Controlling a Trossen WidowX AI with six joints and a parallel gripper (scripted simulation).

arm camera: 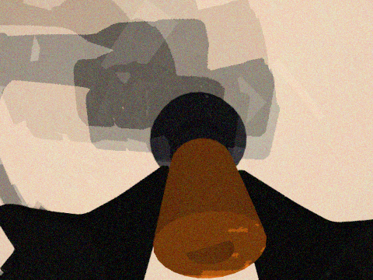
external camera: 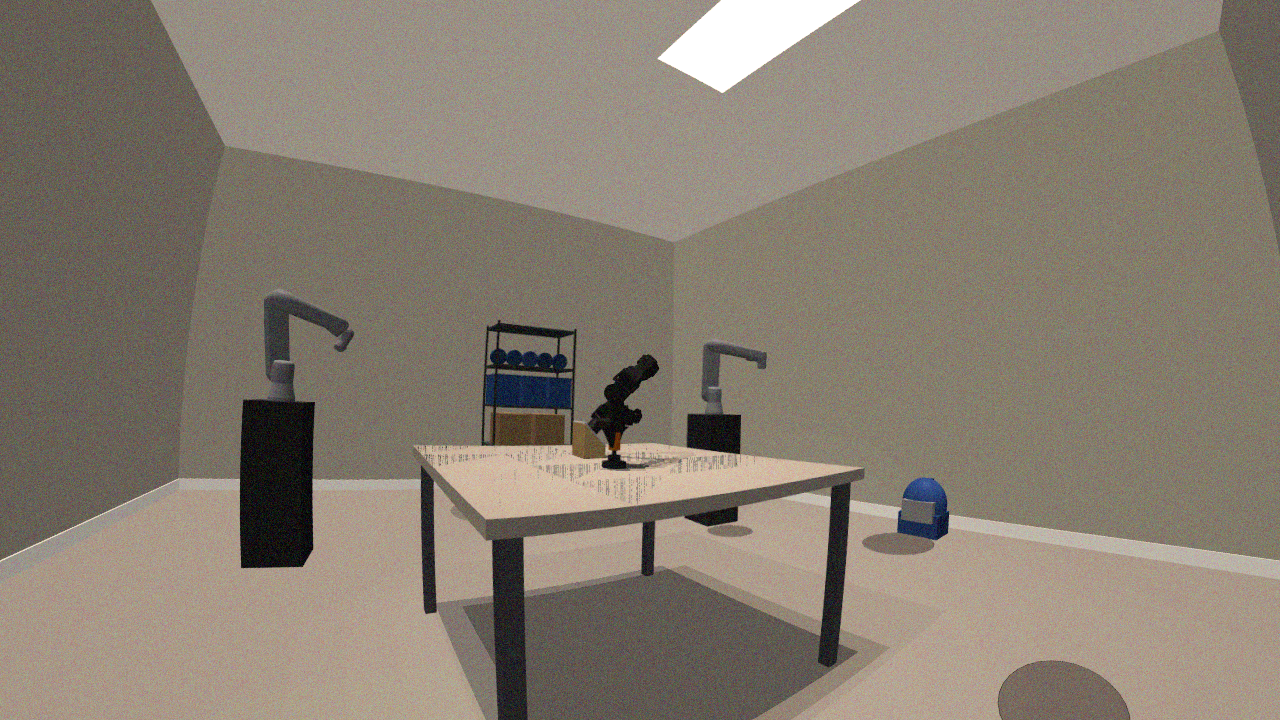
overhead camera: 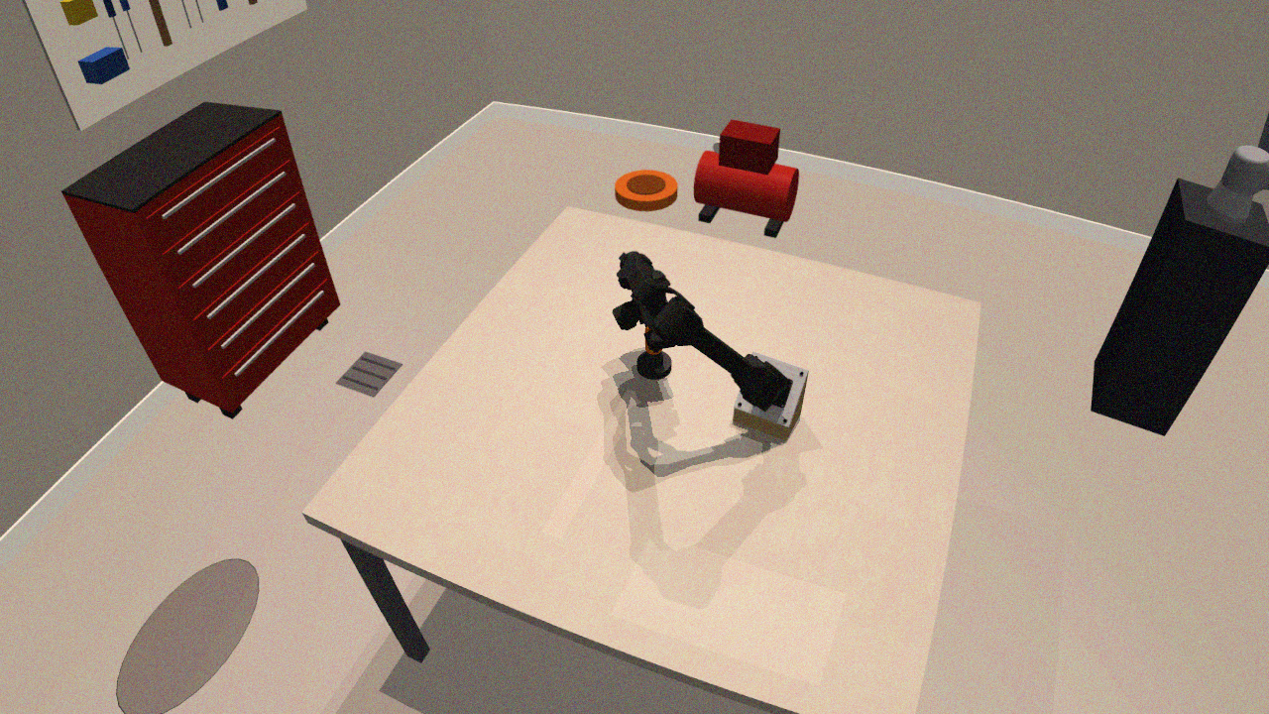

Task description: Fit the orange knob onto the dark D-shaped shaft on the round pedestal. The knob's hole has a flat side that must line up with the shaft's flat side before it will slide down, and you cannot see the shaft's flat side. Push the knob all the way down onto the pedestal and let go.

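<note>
My gripper tip is 2 cm below the orange knob. Also, from my gripper tip: round pedestal (4 cm below).
</note>
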